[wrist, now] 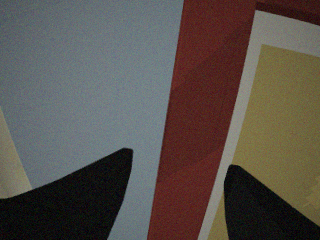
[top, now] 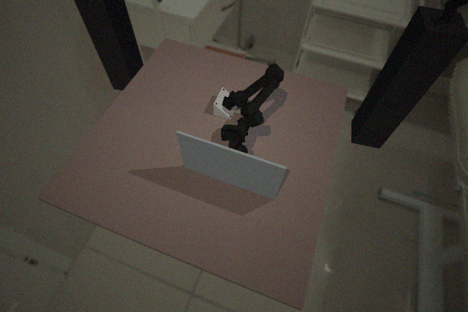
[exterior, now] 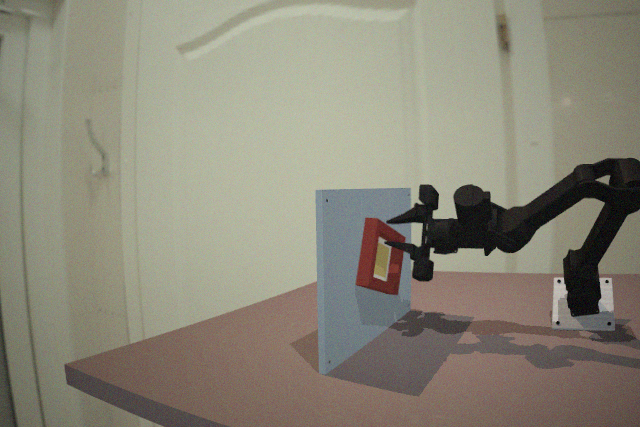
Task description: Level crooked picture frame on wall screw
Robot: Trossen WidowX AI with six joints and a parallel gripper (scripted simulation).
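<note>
Right now the red picture frame is 5 cm below my gripper tip, 2 cm to the left of it and 1 cm ahead of it. Round my gripper tip: wall panel: 7 cm below, 2 cm ahead.
</note>
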